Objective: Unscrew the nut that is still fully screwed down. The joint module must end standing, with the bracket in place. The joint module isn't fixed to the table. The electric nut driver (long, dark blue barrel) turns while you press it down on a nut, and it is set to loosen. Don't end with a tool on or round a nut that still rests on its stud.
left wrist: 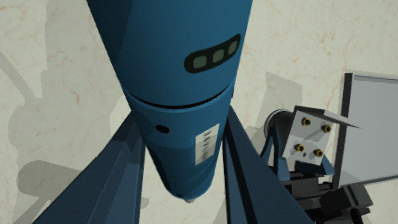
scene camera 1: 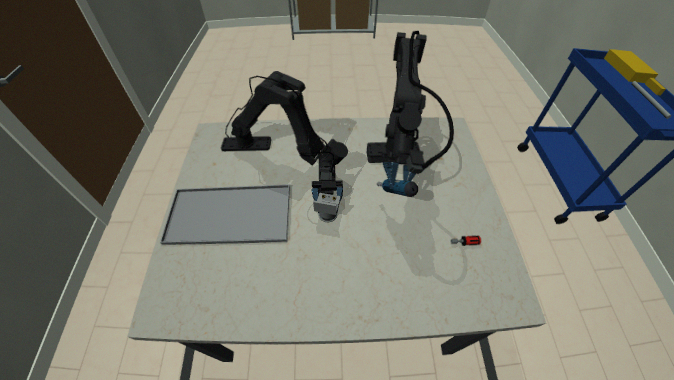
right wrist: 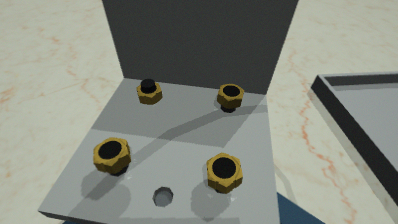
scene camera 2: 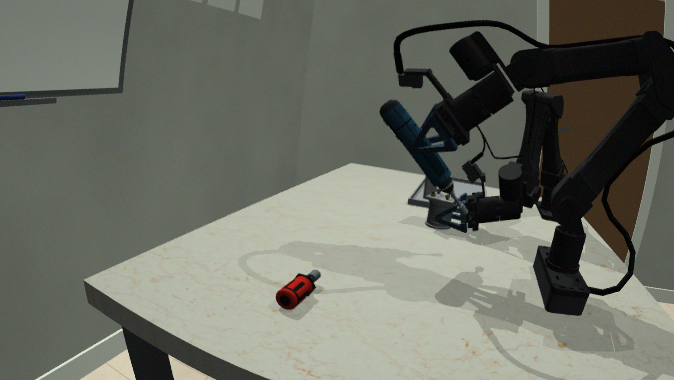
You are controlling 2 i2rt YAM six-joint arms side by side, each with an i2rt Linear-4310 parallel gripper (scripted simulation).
I see my left gripper, my right gripper, an electric nut driver, a red-handled hand driver, a shallow grey tray and a grey bracket.
My left gripper shows as well in the left wrist view. My right gripper shows as well in the left wrist view.
